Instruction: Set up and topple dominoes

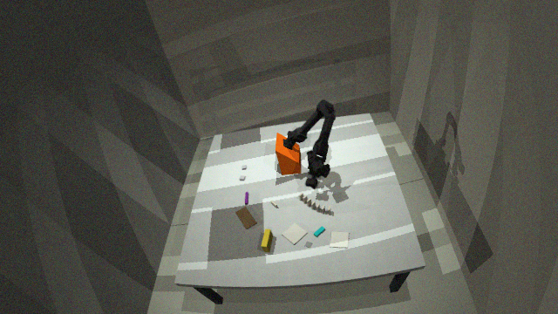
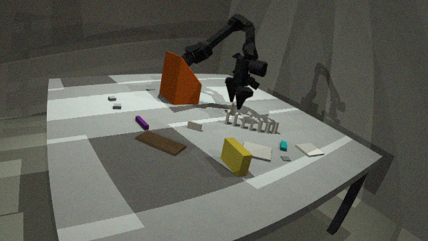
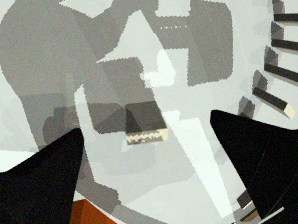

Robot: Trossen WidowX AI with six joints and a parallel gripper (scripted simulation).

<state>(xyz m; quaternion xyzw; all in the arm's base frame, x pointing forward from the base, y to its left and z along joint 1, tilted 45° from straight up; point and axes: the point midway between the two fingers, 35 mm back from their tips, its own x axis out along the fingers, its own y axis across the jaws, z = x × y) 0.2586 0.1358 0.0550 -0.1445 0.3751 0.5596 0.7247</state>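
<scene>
My gripper tip is now 15 cm short of the brown board, 43 cm to the left of it and 4 cm above it. The rest, counted from my gripper tip: purple bar 1 cm ahead, 43 cm to the right, 3 cm below; yellow block 34 cm ahead, 30 cm to the right, 1 cm below; teal piece 31 cm ahead, 3 cm to the right, 3 cm below.
</scene>
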